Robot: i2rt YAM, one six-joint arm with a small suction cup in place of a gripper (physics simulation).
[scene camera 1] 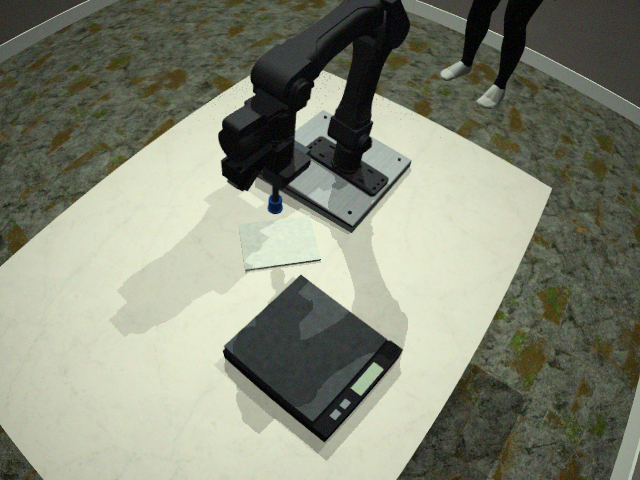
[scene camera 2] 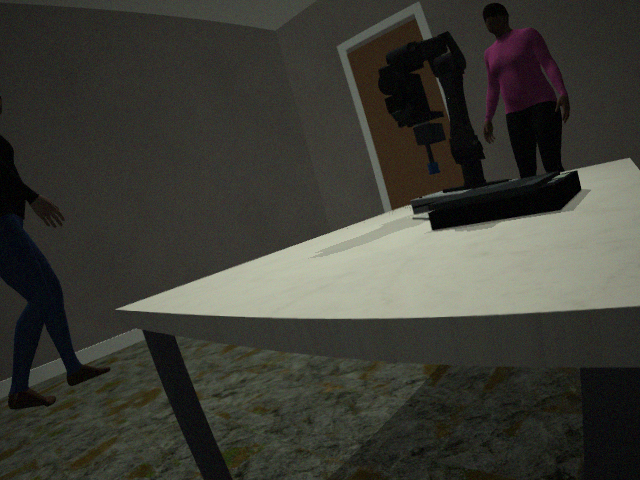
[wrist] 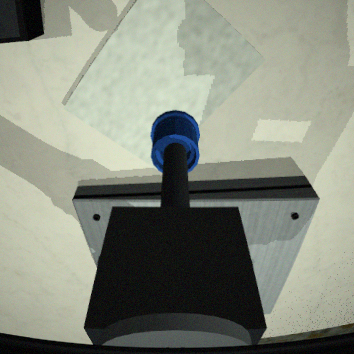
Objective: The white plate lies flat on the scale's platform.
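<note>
My suction cup [scene camera 1: 275, 208] holds nothing, and you'd also see the cup in scene camera 2 [scene camera 2: 433, 168] and in the wrist view [wrist: 174, 123]. The cup is 100 mm from the middle of a white plate [wrist: 150, 64], above it. There's a scale [scene camera 1: 313, 357] resting on the table, and that scale is in scene camera 2 as well [scene camera 2: 548, 192].
</note>
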